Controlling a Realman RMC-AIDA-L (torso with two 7-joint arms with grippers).
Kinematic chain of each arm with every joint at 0, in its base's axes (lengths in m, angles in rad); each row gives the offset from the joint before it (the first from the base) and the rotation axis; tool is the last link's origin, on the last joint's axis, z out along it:
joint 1: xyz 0 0 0.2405 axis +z
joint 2: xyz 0 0 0 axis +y
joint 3: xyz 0 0 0.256 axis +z
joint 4: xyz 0 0 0 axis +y
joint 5: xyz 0 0 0.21 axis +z
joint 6: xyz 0 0 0 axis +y
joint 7: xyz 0 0 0.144 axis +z
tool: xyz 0 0 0
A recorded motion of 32 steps. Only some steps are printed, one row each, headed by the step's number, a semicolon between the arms.
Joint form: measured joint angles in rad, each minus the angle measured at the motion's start. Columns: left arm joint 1, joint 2, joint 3, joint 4, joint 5, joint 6, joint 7; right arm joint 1, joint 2, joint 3, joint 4, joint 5, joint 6, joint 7.
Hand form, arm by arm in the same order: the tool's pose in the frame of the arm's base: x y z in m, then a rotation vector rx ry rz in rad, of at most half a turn. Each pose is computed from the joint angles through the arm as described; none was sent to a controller.
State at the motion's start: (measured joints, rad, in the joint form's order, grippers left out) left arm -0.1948 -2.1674 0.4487 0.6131 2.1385 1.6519 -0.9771; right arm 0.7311 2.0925 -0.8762 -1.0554 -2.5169 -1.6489 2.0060
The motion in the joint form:
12: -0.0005 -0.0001 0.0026 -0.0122 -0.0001 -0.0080 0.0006; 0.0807 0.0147 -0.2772 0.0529 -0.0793 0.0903 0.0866
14: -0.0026 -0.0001 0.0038 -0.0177 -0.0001 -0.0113 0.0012; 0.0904 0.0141 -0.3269 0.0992 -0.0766 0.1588 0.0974
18: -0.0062 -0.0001 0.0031 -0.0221 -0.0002 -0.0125 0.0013; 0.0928 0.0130 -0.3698 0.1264 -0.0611 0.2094 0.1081
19: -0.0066 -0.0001 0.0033 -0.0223 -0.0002 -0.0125 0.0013; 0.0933 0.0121 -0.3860 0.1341 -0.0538 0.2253 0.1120
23: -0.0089 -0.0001 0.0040 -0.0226 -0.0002 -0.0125 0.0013; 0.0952 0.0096 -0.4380 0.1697 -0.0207 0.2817 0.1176
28: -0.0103 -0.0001 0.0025 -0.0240 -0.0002 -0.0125 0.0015; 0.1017 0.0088 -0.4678 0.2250 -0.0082 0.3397 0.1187
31: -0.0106 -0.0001 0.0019 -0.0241 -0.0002 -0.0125 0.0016; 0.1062 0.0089 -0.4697 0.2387 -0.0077 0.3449 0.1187
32: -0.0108 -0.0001 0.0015 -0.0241 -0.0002 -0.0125 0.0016; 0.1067 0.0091 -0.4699 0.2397 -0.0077 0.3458 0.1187
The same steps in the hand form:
12: -0.3466 0.2015 -0.0275 -2.5616 -0.6839 -0.6844; 0.1758 0.3784 -0.0212 -2.8993 0.5910 -0.4947
14: -0.3463 0.2018 -0.0287 -2.5628 -0.6863 -0.6861; 0.1778 0.3819 -0.0324 -2.8816 0.5692 -0.5223
18: -0.3455 0.2027 -0.0294 -2.5635 -0.6864 -0.6901; 0.1784 0.3834 -0.0407 -2.8716 0.5533 -0.5283
19: -0.3454 0.2029 -0.0295 -2.5639 -0.6861 -0.6904; 0.1783 0.3838 -0.0434 -2.8694 0.5469 -0.5296
23: -0.3449 0.2036 -0.0296 -2.5658 -0.6833 -0.6913; 0.1792 0.3839 -0.0537 -2.8696 0.5309 -0.5251
28: -0.3447 0.2040 -0.0297 -2.5651 -0.6831 -0.6932; 0.1857 0.3845 -0.0629 -2.8587 0.5380 -0.5355
31: -0.3446 0.2041 -0.0296 -2.5646 -0.6829 -0.6935; 0.1868 0.3842 -0.0645 -2.8602 0.5431 -0.5415
32: -0.3446 0.2042 -0.0296 -2.5643 -0.6827 -0.6936; 0.1867 0.3843 -0.0647 -2.8601 0.5429 -0.5416

